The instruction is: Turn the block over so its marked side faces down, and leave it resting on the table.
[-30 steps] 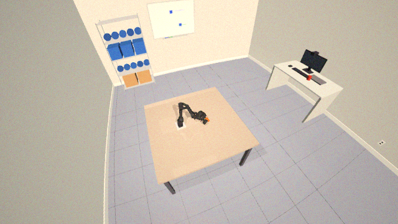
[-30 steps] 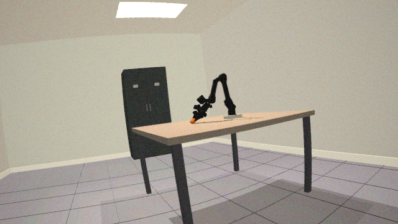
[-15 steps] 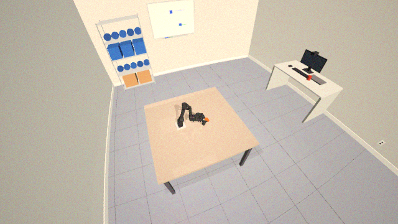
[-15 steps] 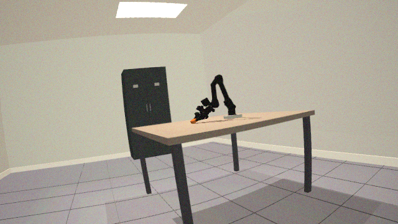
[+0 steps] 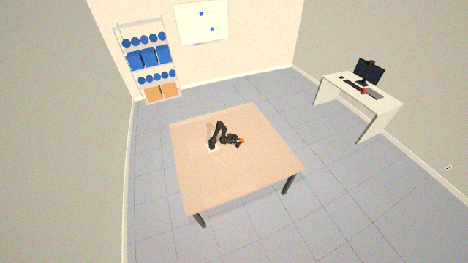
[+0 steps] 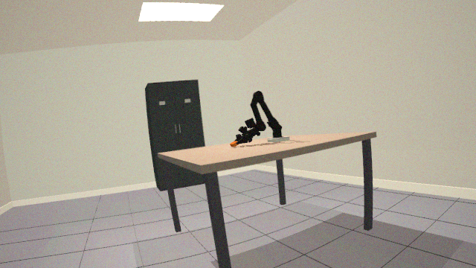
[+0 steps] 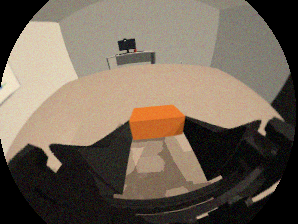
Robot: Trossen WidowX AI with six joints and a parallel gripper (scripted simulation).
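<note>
Right now my gripper tip is 1 cm above the orange block.
</note>
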